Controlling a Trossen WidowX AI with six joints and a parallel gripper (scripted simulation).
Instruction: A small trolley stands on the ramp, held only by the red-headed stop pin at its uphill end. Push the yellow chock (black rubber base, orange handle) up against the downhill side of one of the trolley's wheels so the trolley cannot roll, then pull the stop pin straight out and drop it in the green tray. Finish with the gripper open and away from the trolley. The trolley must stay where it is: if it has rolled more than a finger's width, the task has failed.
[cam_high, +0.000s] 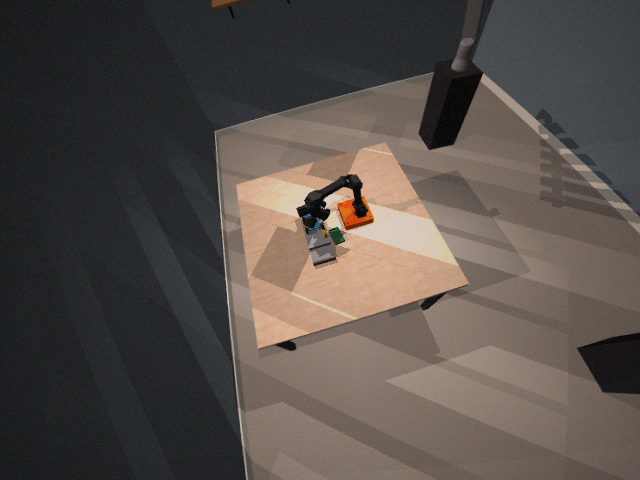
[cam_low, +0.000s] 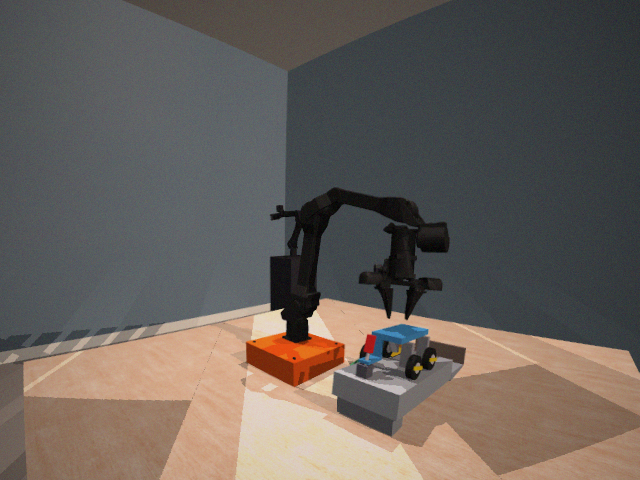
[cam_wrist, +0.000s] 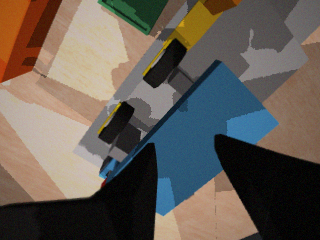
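Right now my gripper tip is 10 mm short of the red-headed stop pin, 120 mm to the left of it and 40 mm above it. Also, from my gripper tip: yellow chock 40 mm behind, 60 mm to the left, 90 mm below; then blue-topped trolley 20 mm ahead, 20 mm to the right, 60 mm below; then grey ramp 20 mm ahead, 20 mm to the right, 130 mm below.
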